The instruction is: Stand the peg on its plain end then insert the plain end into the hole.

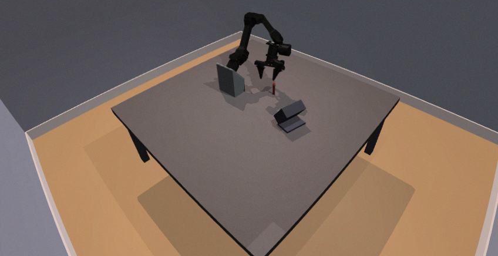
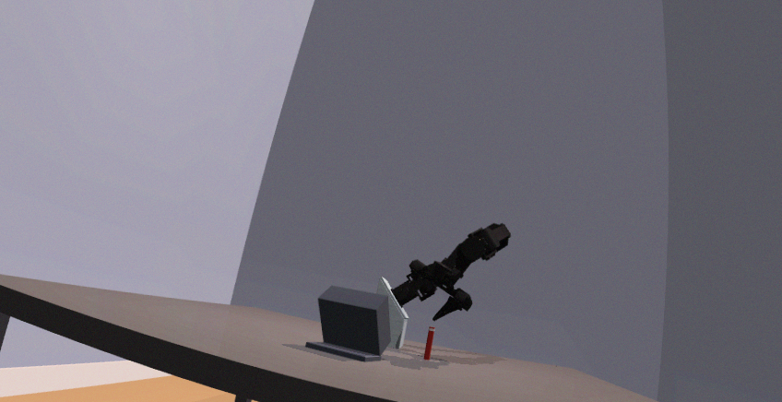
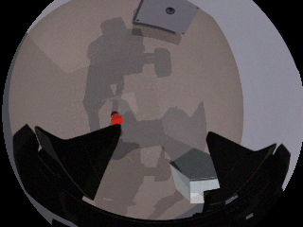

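Now: the red peg 6 cm below my gripper tip, 4 cm to the left of it and 2 cm ahead of it. Also, from my gripper tip: sloped panel: 24 cm ahead, 13 cm to the right, 5 cm below; flat base plate: 26 cm ahead, 14 cm to the right, 11 cm below.
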